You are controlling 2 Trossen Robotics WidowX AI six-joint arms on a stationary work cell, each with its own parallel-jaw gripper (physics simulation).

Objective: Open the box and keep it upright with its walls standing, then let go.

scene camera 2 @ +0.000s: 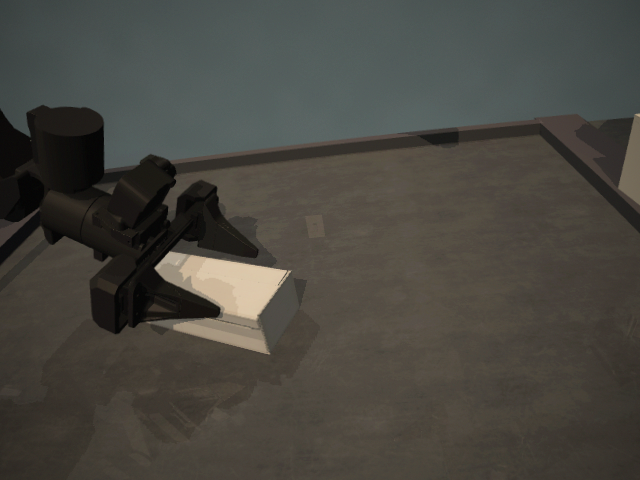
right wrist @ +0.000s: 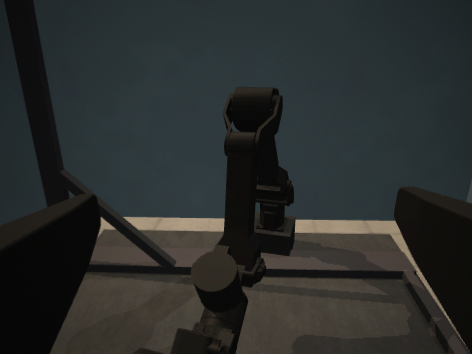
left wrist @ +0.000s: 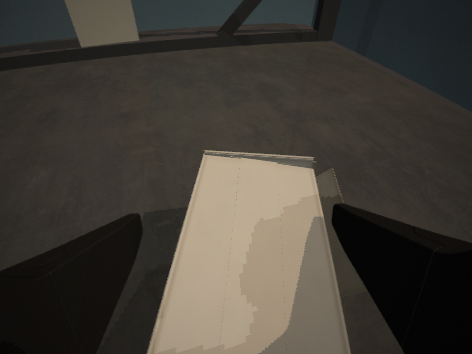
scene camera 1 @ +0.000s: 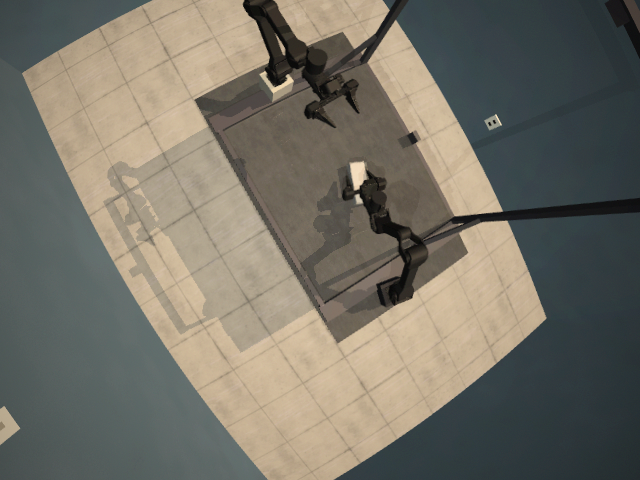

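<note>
A white oblong box (scene camera 1: 357,171) (scene camera 2: 242,289) (left wrist: 220,240) lies low on the dark table, with its broad top panel covering it. A thin gap shows under the panel's far edge in the left wrist view. A narrow paler flap (left wrist: 329,186) sticks out along the box's right side there. My left gripper (scene camera 1: 361,181) (scene camera 2: 238,282) (left wrist: 238,218) is open and empty above the box, one finger toward each long side. It hides the box's near end in scene camera 2. My right gripper (scene camera 1: 346,118) is open and empty, away from the box.
A raised rim (scene camera 2: 330,149) edges the dark table (scene camera 1: 289,170) (scene camera 2: 439,335) (left wrist: 125,110). A white block (scene camera 1: 278,91) (left wrist: 102,22) stands under the right arm's base. Dark frame posts (scene camera 1: 385,25) (right wrist: 37,110) rise at the corners. The left arm (right wrist: 240,195) shows in the right wrist view.
</note>
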